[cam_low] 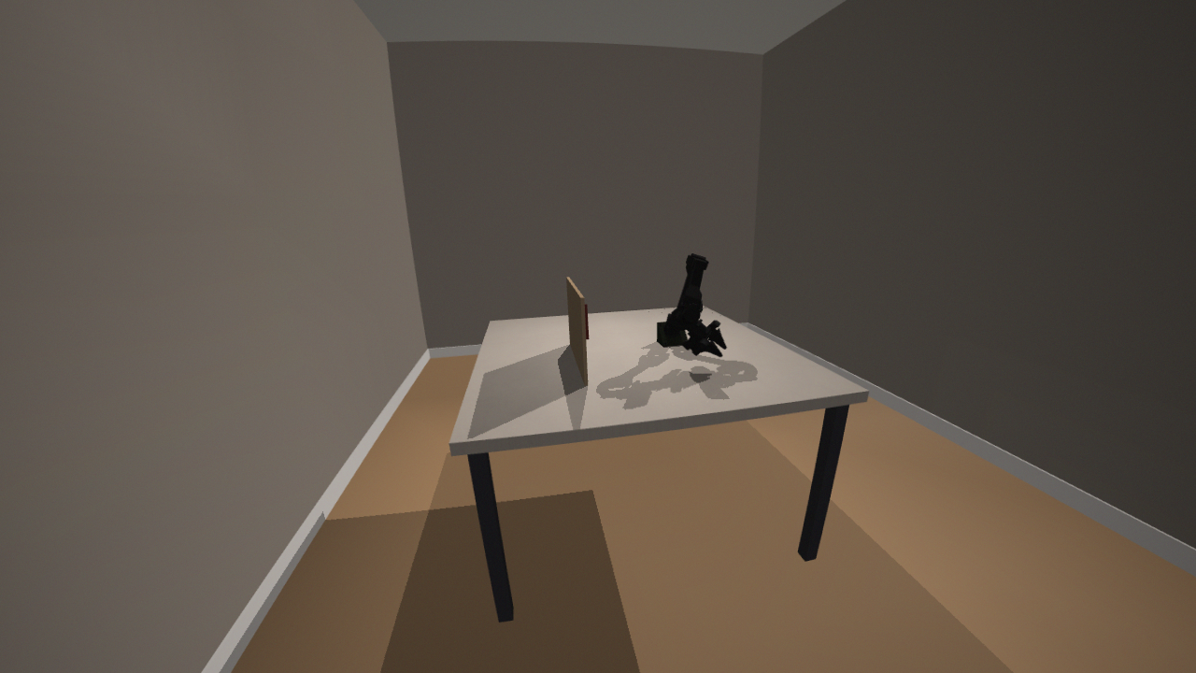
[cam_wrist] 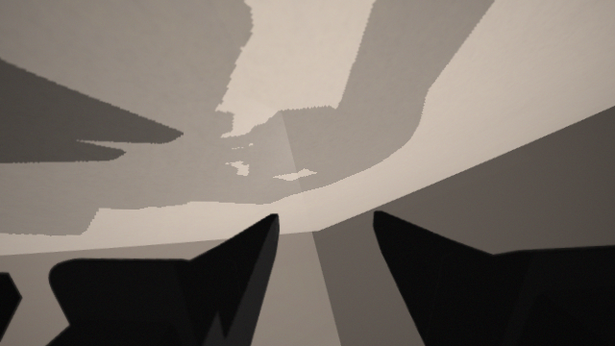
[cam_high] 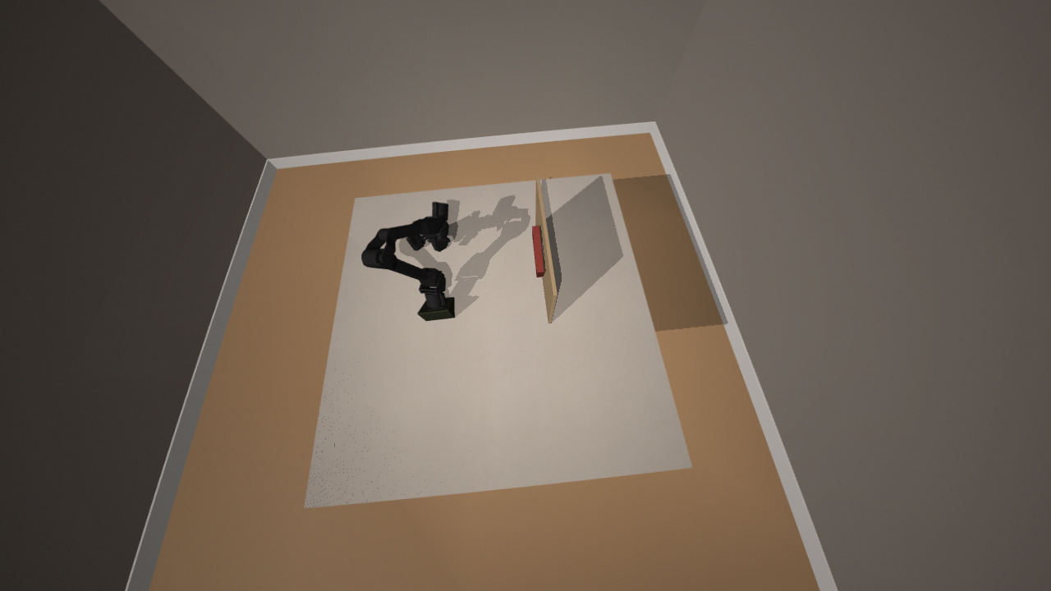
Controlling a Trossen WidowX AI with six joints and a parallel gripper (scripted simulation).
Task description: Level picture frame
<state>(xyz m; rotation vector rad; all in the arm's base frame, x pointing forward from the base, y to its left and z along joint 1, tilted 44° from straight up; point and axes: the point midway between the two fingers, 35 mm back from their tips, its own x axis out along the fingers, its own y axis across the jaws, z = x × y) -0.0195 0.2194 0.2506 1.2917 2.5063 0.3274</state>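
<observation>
Now: gripper tip 480 mm short of the red picture frame, 260 mm to the left of it and 100 mm below it. The rest, counted from my gripper tip: tan wall panel 490 mm ahead, 270 mm to the right, 90 mm above.
</observation>
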